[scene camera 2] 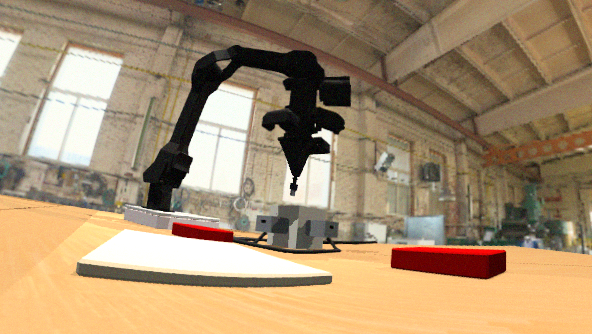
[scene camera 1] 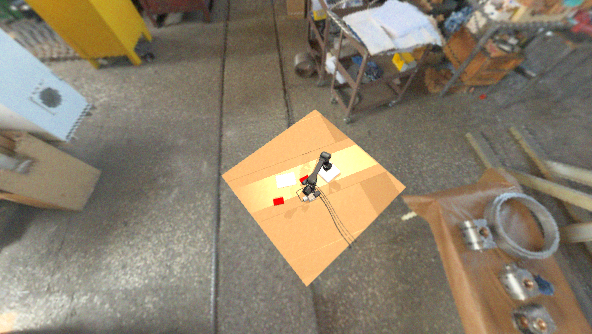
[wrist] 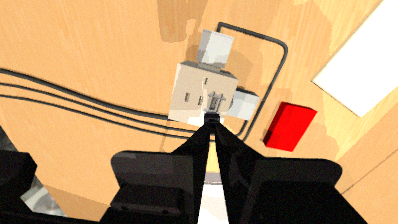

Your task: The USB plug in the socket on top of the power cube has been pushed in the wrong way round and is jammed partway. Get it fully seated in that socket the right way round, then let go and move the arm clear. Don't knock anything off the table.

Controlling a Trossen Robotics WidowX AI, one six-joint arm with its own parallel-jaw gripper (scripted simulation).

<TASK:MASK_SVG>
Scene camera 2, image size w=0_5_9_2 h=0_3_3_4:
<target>gripper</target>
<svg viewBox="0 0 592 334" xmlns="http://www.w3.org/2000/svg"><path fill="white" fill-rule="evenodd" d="M305 98L293 99L289 105L285 105L284 109L267 112L262 121L262 127L269 131L273 130L275 125L279 125L280 128L285 130L284 136L277 139L281 144L292 176L300 177L309 155L330 153L331 145L323 137L312 137L312 134L318 134L318 131L322 131L322 128L339 135L339 132L345 129L345 120L340 114L320 106L317 107L315 101Z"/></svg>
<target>flat white plate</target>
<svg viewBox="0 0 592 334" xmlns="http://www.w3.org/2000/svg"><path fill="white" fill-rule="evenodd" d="M76 273L85 277L205 287L253 288L330 284L333 277L330 272L266 255L234 243L180 238L178 236L166 236L128 229L120 232L91 253L85 255L77 261Z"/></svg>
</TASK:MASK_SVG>
